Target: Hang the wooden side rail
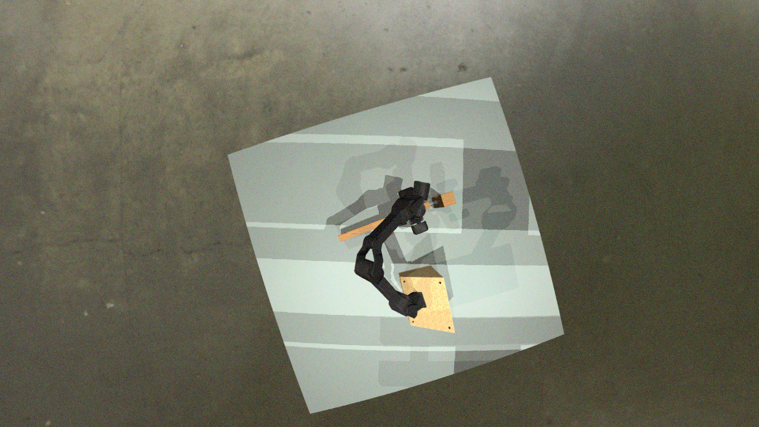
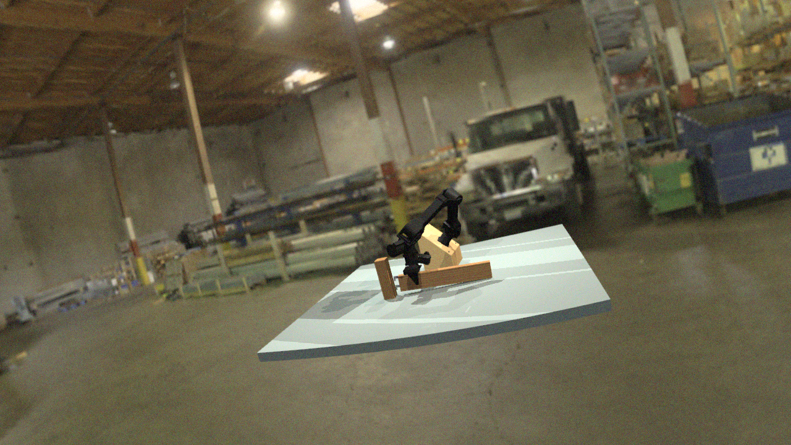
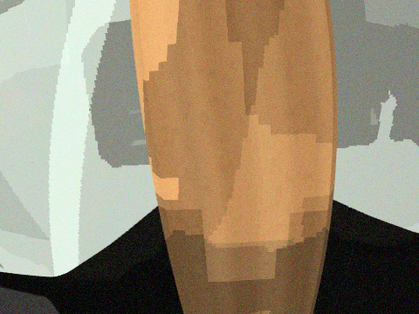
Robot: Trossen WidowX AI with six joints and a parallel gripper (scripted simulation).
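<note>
Right now my gripper tip is 13 cm to the left of the headboard post and 4 cm below it.
</note>
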